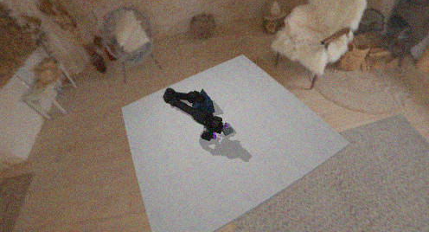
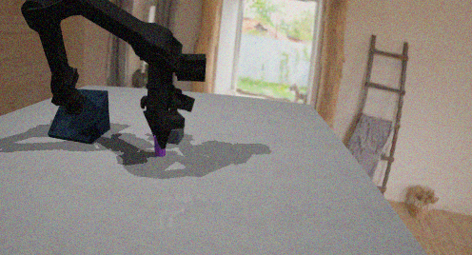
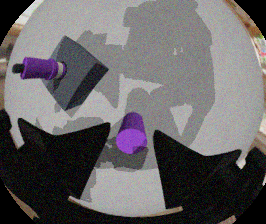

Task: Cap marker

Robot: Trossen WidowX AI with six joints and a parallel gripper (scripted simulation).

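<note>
Now: the purple cap right at my gripper tip. From my gripper tip the other things lie so: purple marker 100 mm to the left, 40 mm above; then holder block 100 mm to the left, 10 mm below.
</note>
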